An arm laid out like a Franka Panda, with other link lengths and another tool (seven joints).
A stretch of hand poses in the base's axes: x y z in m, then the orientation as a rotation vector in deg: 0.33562 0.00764 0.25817 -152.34 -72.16 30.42; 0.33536 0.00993 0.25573 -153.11 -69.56 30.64; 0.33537 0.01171 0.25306 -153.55 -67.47 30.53; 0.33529 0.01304 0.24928 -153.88 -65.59 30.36; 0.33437 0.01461 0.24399 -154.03 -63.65 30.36; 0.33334 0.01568 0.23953 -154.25 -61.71 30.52; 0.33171 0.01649 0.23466 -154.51 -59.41 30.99; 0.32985 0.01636 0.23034 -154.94 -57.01 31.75; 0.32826 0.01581 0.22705 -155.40 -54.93 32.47; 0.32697 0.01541 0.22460 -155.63 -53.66 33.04; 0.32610 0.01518 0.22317 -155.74 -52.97 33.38; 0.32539 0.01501 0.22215 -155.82 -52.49 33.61; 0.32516 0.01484 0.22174 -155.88 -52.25 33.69; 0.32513 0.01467 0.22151 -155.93 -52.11 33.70; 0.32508 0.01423 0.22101 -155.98 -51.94 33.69; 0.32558 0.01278 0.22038 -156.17 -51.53 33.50; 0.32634 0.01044 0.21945 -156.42 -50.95 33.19; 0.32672 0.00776 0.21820 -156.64 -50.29 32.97
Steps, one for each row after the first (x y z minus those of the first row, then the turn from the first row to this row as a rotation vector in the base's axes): -0.00026 0.00229 -0.00244 -0.11 0.31 -1.80; -0.00025 0.00407 -0.00511 0.04 0.49 -3.26; -0.00033 0.00540 -0.00889 0.24 0.63 -4.57; -0.00125 0.00697 -0.01418 0.50 0.95 -5.88; -0.00228 0.00804 -0.01864 0.63 1.32 -7.20; -0.00391 0.00885 -0.02351 0.62 1.89 -8.73; -0.00577 0.00872 -0.02783 0.34 2.54 -10.33; -0.00736 0.00817 -0.03112 -0.03 3.08 -11.71; -0.00865 0.00777 -0.03357 -0.29 3.49 -12.53; -0.00952 0.00754 -0.03500 -0.43 3.74 -12.98; -0.01023 0.00737 -0.03602 -0.53 3.91 -13.29; -0.01046 0.00720 -0.03643 -0.59 3.97 -13.45; -0.01049 0.00703 -0.03666 -0.61 3.97 -13.54; -0.01054 0.00659 -0.03716 -0.62 3.97 -13.66; -0.01004 0.00514 -0.03779 -0.64 3.85 -13.97; -0.00928 0.00280 -0.03872 -0.63 3.67 -14.42; -0.00890 0.00012 -0.03997 -0.63 3.56 -14.90
